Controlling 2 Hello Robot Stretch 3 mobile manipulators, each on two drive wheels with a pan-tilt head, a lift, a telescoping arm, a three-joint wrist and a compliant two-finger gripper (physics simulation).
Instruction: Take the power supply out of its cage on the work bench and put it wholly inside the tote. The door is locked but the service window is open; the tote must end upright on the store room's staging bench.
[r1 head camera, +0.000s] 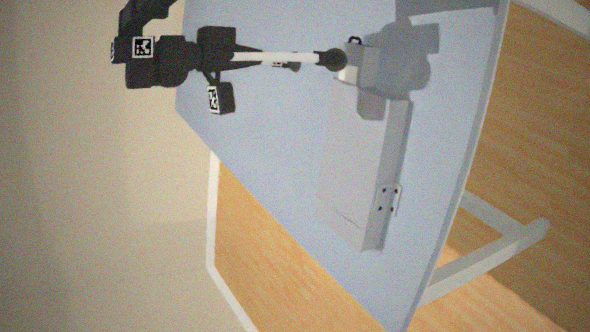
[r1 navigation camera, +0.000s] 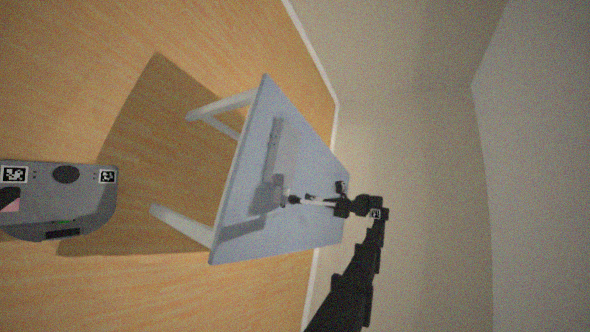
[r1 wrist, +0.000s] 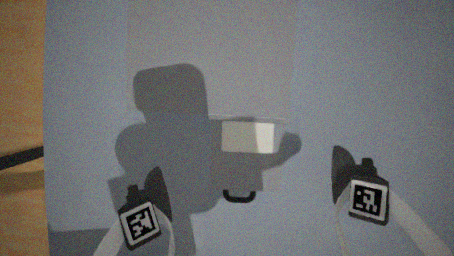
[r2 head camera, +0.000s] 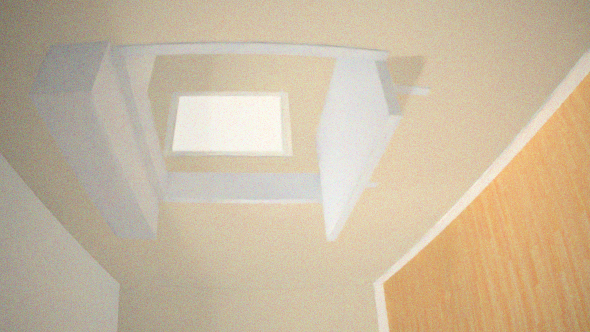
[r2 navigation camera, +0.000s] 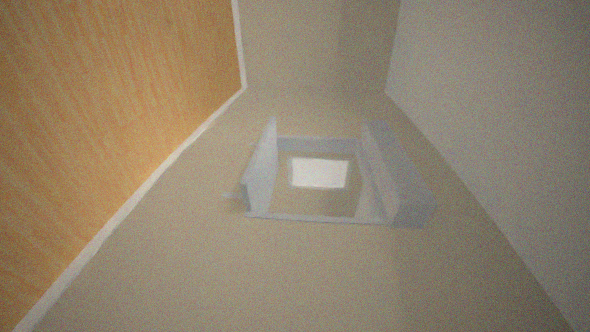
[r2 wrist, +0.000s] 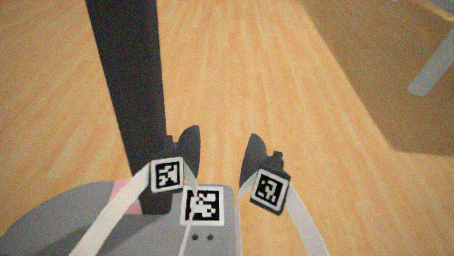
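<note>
The grey power supply, with a pale label and a black handle, sticks out of the end of its grey cage on the work bench. My r1 gripper is open and empty above the bench, over the handle end, its fingers wide apart on either side of the handle in the wrist view. My r2 gripper is open and empty above its base. The tote shows in no view.
A pale frame with side panels surrounds a wall opening, with a bright rectangle beyond. A robot base stands beside the bench. The r2 wrist view shows r2's base, its dark mast and a table leg.
</note>
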